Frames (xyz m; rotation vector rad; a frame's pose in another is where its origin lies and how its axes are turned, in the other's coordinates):
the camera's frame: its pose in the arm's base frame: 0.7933 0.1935 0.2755 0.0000 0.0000 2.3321
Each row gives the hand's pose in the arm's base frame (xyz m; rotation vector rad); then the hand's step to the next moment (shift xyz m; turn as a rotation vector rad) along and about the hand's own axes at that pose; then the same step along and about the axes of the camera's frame.
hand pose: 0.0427 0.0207 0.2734 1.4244 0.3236 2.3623
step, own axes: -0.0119 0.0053 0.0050 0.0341 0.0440 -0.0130
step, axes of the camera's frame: -0.0129 0.0006 -0.0052 0.0050 0.0426 0.0378
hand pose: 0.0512 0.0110 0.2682 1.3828 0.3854 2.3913
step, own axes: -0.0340 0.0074 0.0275 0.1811 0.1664 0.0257
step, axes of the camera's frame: -0.0408 -0.0143 -0.0101 0.0097 0.1129 0.2198
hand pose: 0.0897 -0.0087 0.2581 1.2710 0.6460 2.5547
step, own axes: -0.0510 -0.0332 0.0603 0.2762 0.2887 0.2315
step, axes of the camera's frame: -0.0345 -0.0759 -0.0196 -0.0732 0.0441 0.4538
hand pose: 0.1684 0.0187 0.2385 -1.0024 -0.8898 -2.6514
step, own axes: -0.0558 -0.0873 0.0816 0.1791 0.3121 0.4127
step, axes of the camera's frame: 0.0450 -0.1206 -0.0289 -0.1381 -0.1442 0.5098
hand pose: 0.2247 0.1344 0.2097 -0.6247 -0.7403 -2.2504
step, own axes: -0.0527 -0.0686 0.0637 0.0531 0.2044 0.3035
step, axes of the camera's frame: 0.0781 -0.0732 -0.0085 -0.0879 -0.1651 0.3190
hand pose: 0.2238 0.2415 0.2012 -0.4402 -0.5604 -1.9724
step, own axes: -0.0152 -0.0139 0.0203 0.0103 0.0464 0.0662
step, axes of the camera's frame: 0.0233 -0.0160 0.0060 -0.0205 -0.0377 0.0692
